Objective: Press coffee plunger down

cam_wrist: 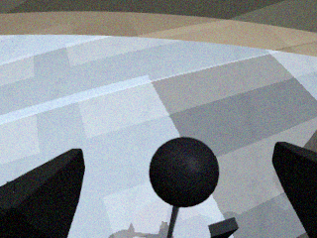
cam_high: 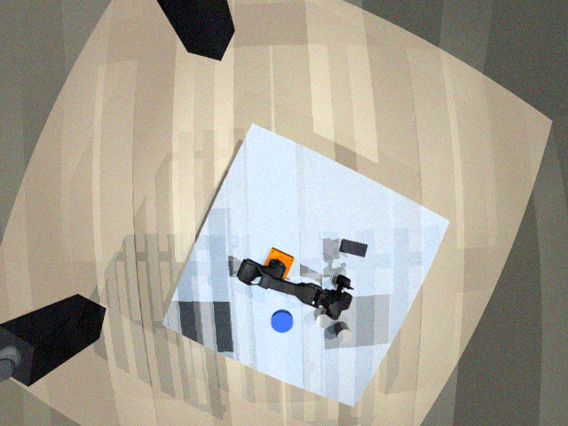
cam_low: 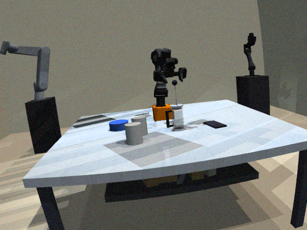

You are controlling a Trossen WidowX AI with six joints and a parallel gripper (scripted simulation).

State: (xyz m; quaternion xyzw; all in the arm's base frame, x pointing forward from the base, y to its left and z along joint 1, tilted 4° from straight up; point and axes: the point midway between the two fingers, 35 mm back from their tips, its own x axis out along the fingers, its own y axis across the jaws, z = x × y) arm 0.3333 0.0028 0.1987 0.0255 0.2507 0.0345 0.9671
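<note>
Now: gripper tip 2 cm to the left of the coffee press and 13 cm above it. From my gripper tip the other things lie so: flat black slab 2 cm ahead, 20 cm to the left, 26 cm below; blue disc 22 cm behind, 32 cm to the right, 24 cm below.
</note>
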